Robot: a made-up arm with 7 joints.
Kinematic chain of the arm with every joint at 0, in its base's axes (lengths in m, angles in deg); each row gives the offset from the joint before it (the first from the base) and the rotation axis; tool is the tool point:
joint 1: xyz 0 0 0 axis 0 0.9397 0.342
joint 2: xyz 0 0 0 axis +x
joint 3: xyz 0 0 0 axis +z
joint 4: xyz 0.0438 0 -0.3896 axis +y
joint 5: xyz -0.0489 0 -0.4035 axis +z
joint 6: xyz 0 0 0 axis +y
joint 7: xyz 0 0 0 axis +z
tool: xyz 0 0 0
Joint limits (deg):
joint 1: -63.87..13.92
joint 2: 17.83..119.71
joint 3: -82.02..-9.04
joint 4: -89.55..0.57
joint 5: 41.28..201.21
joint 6: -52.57..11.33
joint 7: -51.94..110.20
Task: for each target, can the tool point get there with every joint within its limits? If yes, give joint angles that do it. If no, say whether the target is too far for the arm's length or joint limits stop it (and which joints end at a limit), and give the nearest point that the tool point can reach.
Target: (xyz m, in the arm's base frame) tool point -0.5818 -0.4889 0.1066
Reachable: no: joint limits stop it (at a limit: joint 1, joint 2, joint 3, joint 4) | nearest point -0.0419 -0.2852 -0.5583 | short by 0.880 m
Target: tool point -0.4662 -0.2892 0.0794
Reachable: no: joint limits stop it (at a limit: joint 1, joint 2, joint 3, joint 4) | nearest point -0.0419 -0.2852 -0.5583 | short by 0.766 m
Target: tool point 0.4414 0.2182 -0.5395
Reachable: yes | joints -7.57 30.34 -14.56 -60.99 64.12 -25.70 27.98
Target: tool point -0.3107 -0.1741 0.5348
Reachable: no: joint limits stop it (at a limit: joint 1, joint 2, joint 3, joint 4) | nearest point 0.1896 0.2839 0.5275 | short by 0.678 m
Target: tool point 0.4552 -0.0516 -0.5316
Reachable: yes | joints -21.12 28.74 -51.97 -70.34 76.63 -9.37 64.62
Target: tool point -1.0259 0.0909 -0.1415
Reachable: no: too far | nearest point -0.1986 0.3289 -0.6933 | short by 1.023 m
